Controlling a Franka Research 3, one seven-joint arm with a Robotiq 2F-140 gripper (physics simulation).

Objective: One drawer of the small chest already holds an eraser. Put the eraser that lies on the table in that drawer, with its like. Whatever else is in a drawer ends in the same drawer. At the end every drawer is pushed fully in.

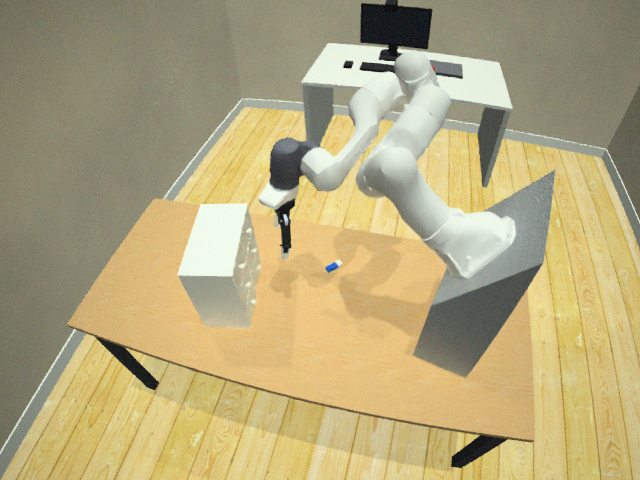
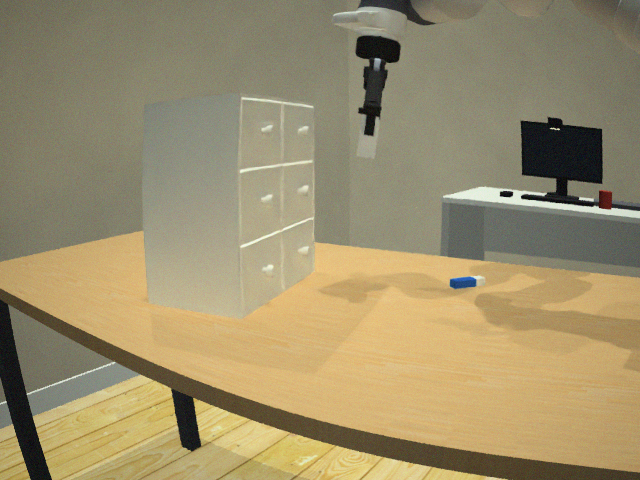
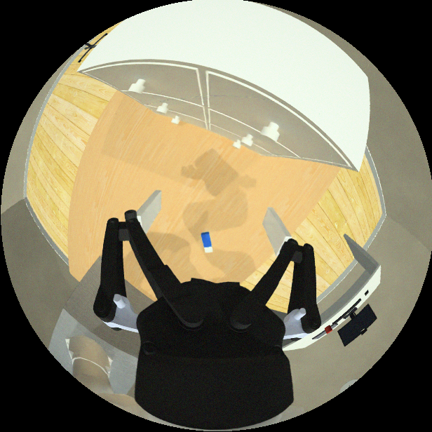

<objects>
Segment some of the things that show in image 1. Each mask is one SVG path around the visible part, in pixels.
A small white chest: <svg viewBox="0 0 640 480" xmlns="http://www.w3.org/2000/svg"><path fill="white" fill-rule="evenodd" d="M248 203L201 204L196 216L178 277L205 327L251 328L246 315L246 309L244 310L239 296L240 291L238 293L232 276L239 242L241 241L242 244L241 233L247 207L249 211Z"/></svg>
</objects>
